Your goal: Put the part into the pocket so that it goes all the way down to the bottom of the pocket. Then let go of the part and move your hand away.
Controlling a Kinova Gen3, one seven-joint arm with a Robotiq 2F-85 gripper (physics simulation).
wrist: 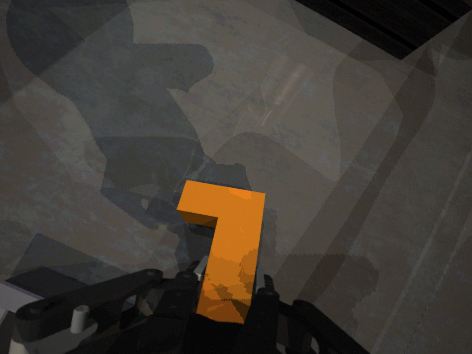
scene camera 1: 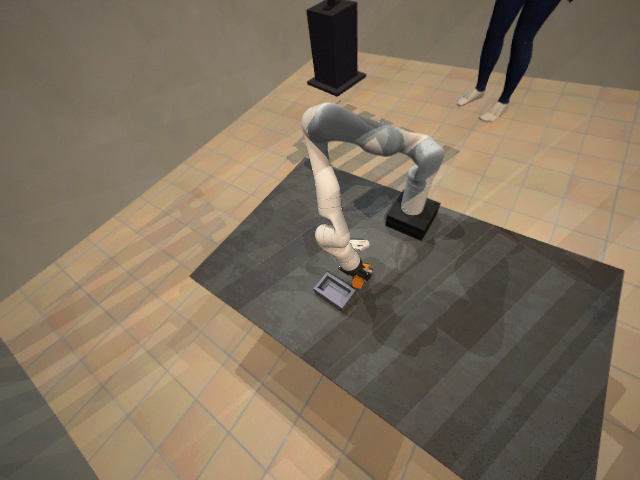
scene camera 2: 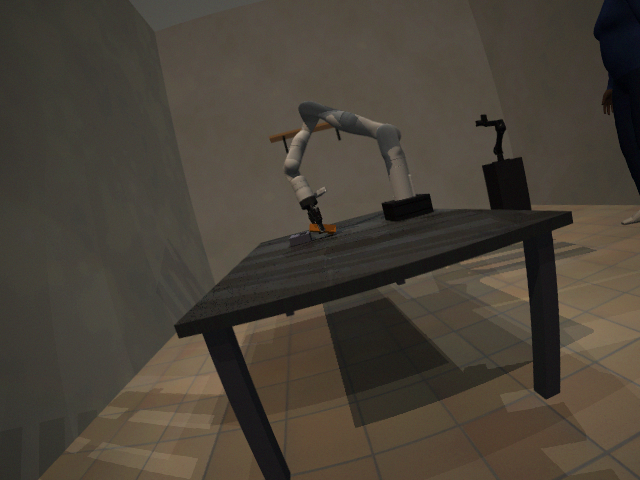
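Where they show: gripper, between the fingertips: [wrist: 231, 273] [scene camera 1: 362, 279] [scene camera 2: 322, 232]; arm's base, origin of its link: [scene camera 1: 412, 206] [scene camera 2: 404, 198].
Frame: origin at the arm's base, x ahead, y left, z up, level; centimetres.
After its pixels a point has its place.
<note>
The orange L-shaped part [scene camera 1: 357, 282] {x 42.1, y 5.8, z -0.9 cm} [scene camera 2: 330, 228] {x 34.5, y 4.7, z -4.6 cm} [wrist: 239, 215] {x 34.4, y 2.6, z -3.6 cm} is between the fingers of my gripper [scene camera 2: 321, 227] {x 38.2, y 4.8, z -5.5 cm} [wrist: 231, 273] {x 38.2, y 4.8, z -5.5 cm}, which is shut on its long leg. Its short leg points left in the wrist view. The part is low, close to the table top, beside the pocket block; whether it touches either is too small to tell. The grey-lavender block with the pocket [scene camera 1: 339, 299] {x 50.8, y 4.3, z -4.3 cm} [scene camera 2: 299, 239] {x 48.3, y 6.8, z -5.8 cm} stands on the table left of the part in both scene views. In the wrist view, a piece of the block [wrist: 16, 298] {x 45.8, y -6.2, z -4.3 cm} shows at the lower left edge. The fingers hide part of the long leg.
The dark table [scene camera 1: 465, 310] {x 22.3, y 39.2, z -7.9 cm} [scene camera 2: 361, 253] {x 22.8, y 57.9, z -7.9 cm} carries the block and the arm's black base [scene camera 1: 413, 219] {x 5.2, y 4.4, z -0.1 cm} [scene camera 2: 407, 206] {x 1.2, y 9.8, z -3.0 cm} [wrist: 400, 30] {x 7.6, y 7.7, z -5.1 cm}, which is behind and right of the gripper. A black pedestal [scene camera 1: 333, 49] [scene camera 2: 506, 183] and a person [scene camera 1: 516, 46] [scene camera 2: 622, 77] stand beyond the table.
</note>
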